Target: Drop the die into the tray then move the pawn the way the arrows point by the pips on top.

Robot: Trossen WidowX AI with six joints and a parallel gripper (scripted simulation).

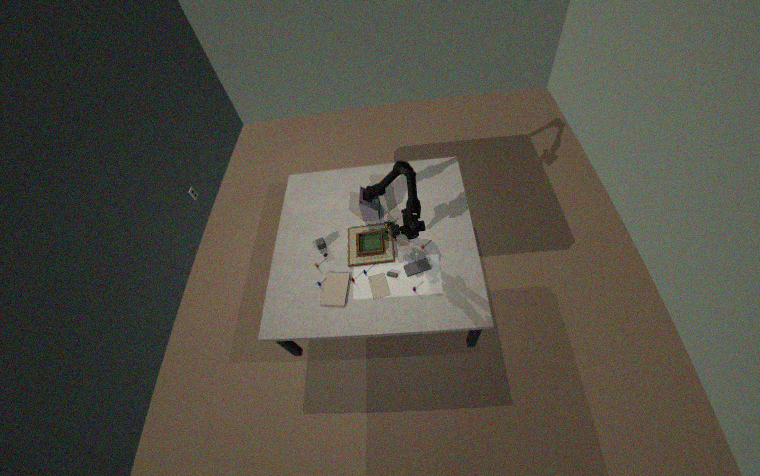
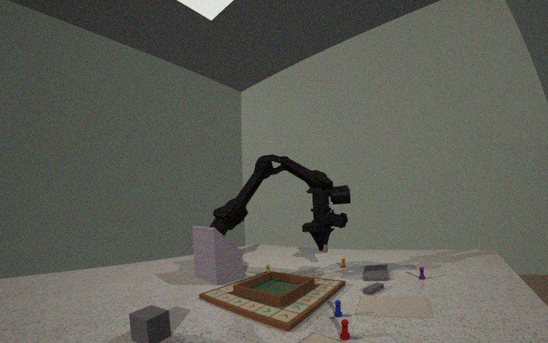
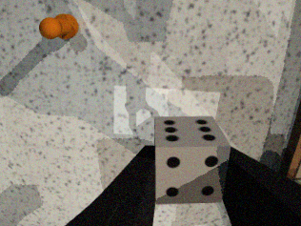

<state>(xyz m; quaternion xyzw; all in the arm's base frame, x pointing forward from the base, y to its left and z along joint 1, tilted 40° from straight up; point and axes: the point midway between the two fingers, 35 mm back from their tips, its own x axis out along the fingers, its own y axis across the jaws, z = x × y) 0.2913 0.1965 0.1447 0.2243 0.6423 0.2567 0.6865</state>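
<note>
Right now my gripper tip is 14 cm past the yellow pawn, 14 cm to the left of it and 5 cm above it. Also, from my gripper tip: dark flat block: 18 cm ahead, 3 cm to the left, 8 cm below; then grey bar: 21 cm ahead, 12 cm to the right, 7 cm below; then white die: right at my gripper tip.
</note>
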